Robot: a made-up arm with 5 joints.
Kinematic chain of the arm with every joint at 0, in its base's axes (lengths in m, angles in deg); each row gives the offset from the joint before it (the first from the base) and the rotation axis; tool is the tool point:
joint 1: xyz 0 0 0.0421 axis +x
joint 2: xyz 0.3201 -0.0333 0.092 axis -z
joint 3: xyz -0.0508 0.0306 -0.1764 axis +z
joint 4: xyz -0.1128 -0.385 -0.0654 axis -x
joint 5: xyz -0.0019 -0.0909 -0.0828 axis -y
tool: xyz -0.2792 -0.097 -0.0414
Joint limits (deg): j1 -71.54..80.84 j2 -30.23..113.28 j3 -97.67..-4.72 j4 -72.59..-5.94 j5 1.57..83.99
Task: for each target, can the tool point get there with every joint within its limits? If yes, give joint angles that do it. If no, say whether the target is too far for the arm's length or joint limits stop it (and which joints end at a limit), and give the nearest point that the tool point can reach.
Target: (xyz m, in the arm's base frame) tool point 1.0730 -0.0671 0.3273
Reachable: no: joint limits stop it (at a limit: joint 1, joint 2, joint 3, joint 4, joint 5) | nearest point 0.9921 0.3408 0.2688 | short by 0.420 m
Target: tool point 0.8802 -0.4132 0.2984
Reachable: no: joint limits stop it (at a limit: joint 1, joint 2, joint 3, joint 4) | nearest point 0.7633 -0.3844 -0.0842 | short by 0.401 m
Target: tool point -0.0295 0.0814 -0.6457
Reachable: yes | joints -33.87 45.31 -72.30 -12.35 59.13
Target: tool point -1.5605 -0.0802 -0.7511
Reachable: no: too far | nearest point -0.4008 -0.0383 -0.3365 | short by 1.232 m
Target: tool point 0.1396 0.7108 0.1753
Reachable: yes | joints 48.07 81.03 -42.22 -21.55 24.82
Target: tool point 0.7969 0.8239 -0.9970
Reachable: no: too far | nearest point 0.5957 0.4648 -0.5441 | short by 0.612 m
